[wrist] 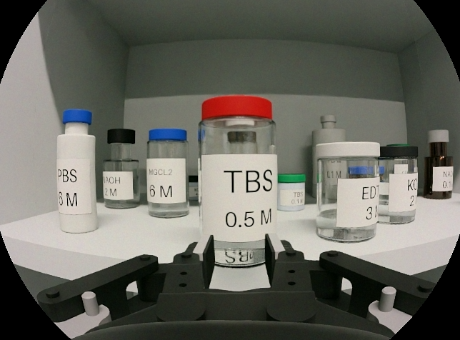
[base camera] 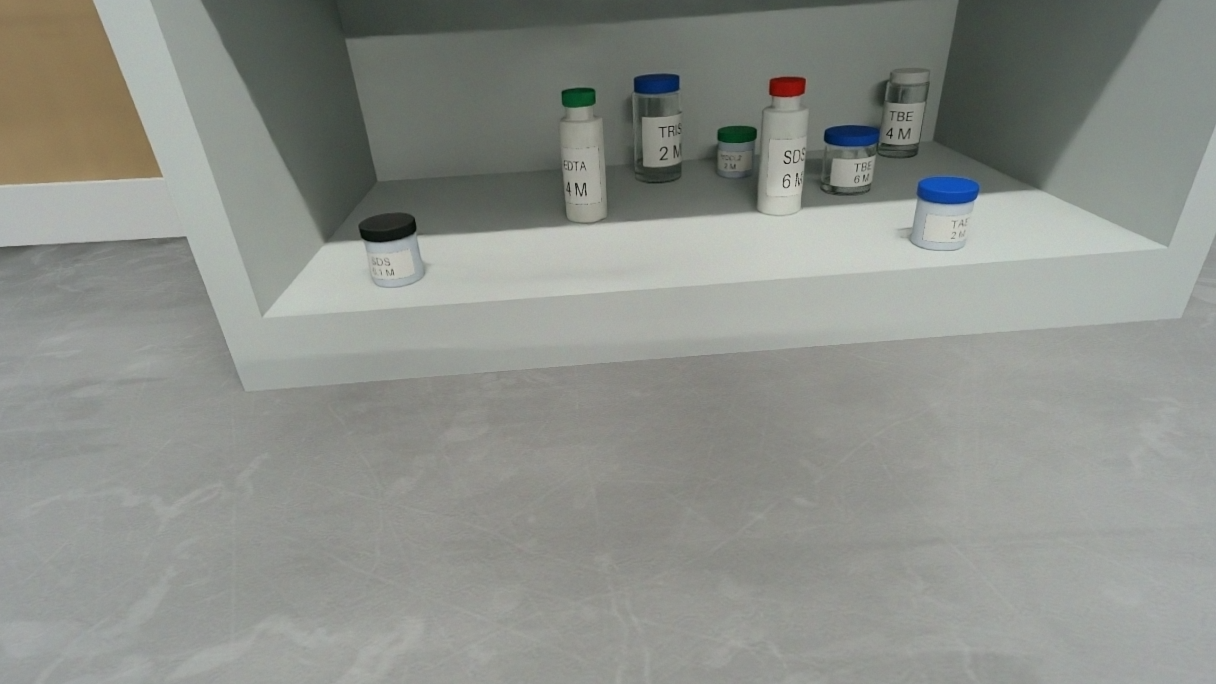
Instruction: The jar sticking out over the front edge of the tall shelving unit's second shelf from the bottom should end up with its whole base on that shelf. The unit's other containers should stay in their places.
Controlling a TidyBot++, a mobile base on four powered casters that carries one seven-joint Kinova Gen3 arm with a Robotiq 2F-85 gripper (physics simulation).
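Places are measured from the arm's base along level axes (x right, y ahead, z up), in centimetres.
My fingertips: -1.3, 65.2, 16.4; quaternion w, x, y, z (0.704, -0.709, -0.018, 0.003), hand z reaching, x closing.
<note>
Behind a point stands the place of what it marks, as x, y, z.
The clear jar with the red lid and the label TBS 0.5 M (wrist: 238,185) stands upright at the middle of the wrist view, at the front of the shelf (wrist: 145,235). My gripper (wrist: 239,248) is partly open and empty. Its two fingertips show in front of the lower part of the jar, one toward each side. Whether they touch the jar cannot be told. The jar's base shows between the fingers, and the shelf's front edge under it is hidden by the gripper. The jar and the gripper do not show in the base camera view.
On the same shelf, a PBS bottle (wrist: 76,175) and an MGCL2 jar (wrist: 168,175) stand left of the TBS jar; a white-lidded EDT jar (wrist: 347,192) stands right. The bottom shelf (base camera: 510,267) @[-10.8, 76.2, -32.0] holds several containers, among them a black-lidded SDS jar (base camera: 392,253) @[-21.2, 72.5, -28.4] and a blue-lidded jar (base camera: 943,216) @[31.6, 74.2, -28.5] near its front.
</note>
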